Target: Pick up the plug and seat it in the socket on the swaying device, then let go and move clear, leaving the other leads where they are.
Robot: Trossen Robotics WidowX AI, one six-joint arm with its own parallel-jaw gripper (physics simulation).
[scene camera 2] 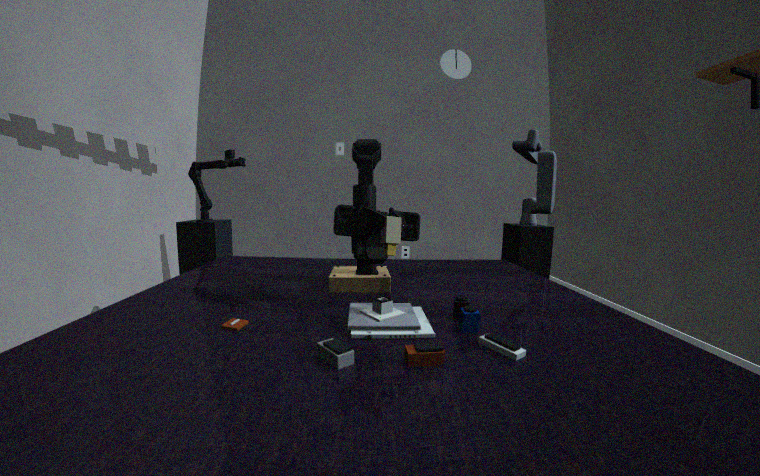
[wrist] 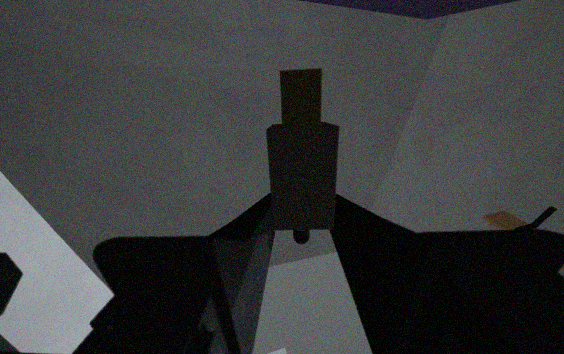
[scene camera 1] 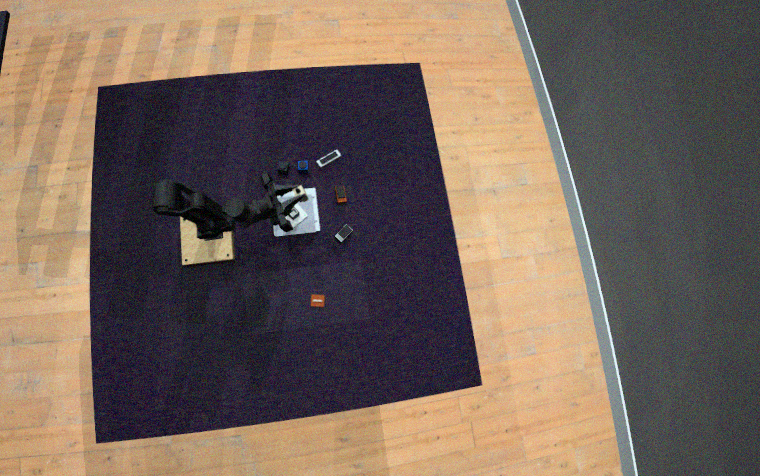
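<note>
The plug (scene camera 1: 299, 191) (scene camera 2: 393, 229) (wrist: 303, 170) has a cream block body and a yellow tip (scene camera 2: 392, 250) (wrist: 301, 97). My gripper (scene camera 1: 296, 194) (scene camera 2: 388, 225) (wrist: 300, 198) is shut on the plug's body, with the tip pointing down in scene camera 2. It holds the plug well above the device (scene camera 1: 309, 224) (scene camera 2: 358, 322), a grey slab on a white base. The socket (scene camera 1: 293, 213) (scene camera 2: 382, 306), a small grey box with a dark opening, stands on a pale tilted plate on the slab. The plug is apart from the socket. The finger faces against the plug are partly hidden.
Around the device lie a grey block (scene camera 1: 343, 232) (scene camera 2: 336, 354), an orange block (scene camera 1: 341, 194) (scene camera 2: 424, 356), a white bar (scene camera 1: 328, 158) (scene camera 2: 502, 347), a blue block (scene camera 1: 302, 165) (scene camera 2: 470, 320), a black block (scene camera 1: 283, 167) and a flat orange piece (scene camera 1: 317, 301) (scene camera 2: 235, 324).
</note>
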